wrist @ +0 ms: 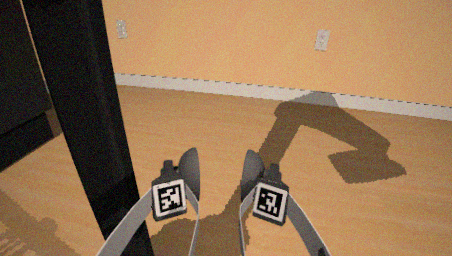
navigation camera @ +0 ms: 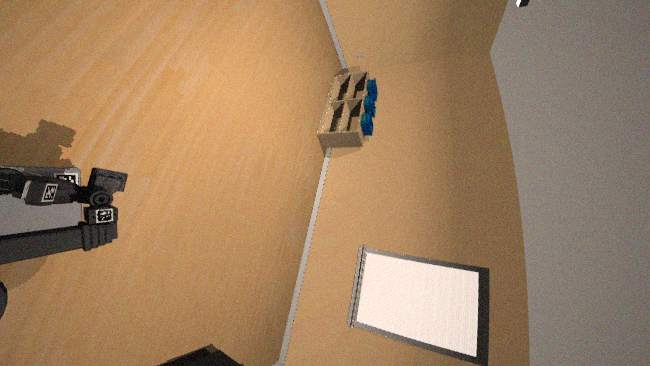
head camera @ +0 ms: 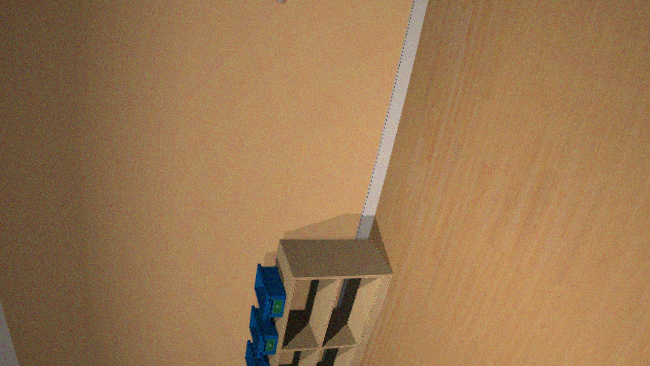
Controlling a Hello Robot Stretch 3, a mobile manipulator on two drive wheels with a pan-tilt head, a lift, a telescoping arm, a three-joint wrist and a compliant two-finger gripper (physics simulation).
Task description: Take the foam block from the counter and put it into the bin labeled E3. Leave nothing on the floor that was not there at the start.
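Pixels of known places: gripper, fingertip midpoint: (wrist: 221,166); robot's base at its link origin: (navigation camera: 7,179).
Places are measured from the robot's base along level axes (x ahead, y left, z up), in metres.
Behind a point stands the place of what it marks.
Note:
My gripper (wrist: 221,166) {x 0.032, y 0.103, z 0.422 m} is open in the wrist view, its two fingertips apart with bare floor and shadow showing between them. Several blue bins stand in a row on a wooden shelf unit (head camera: 332,257) {x 0.576, y -2.539, z 0.328 m} (navigation camera: 341,139) {x 0.583, y -2.521, z 0.334 m} against the wall. The end bin (head camera: 270,287) (navigation camera: 372,89), the middle bin (head camera: 264,332) {x 1.086, y -2.666, z 0.693 m} (navigation camera: 369,106) {x 1.084, y -2.671, z 0.690 m} and another bin (head camera: 256,356) (navigation camera: 367,125) carry small green labels, too small to read. The foam block does not show in these views, and I cannot make out the counter.
A black upright post (wrist: 87,100) stands close at the left of the wrist view, beside a dark cabinet-like body (wrist: 22,80) {x -0.575, y 0.848, z 0.301 m}. A dark object (navigation camera: 205,358) {x -1.161, y -0.623, z 0.174 m} shows at the navigation view's bottom edge. A dark-framed white panel (navigation camera: 417,302) {x -1.229, y -2.037, z 1.457 m} is on the wall.

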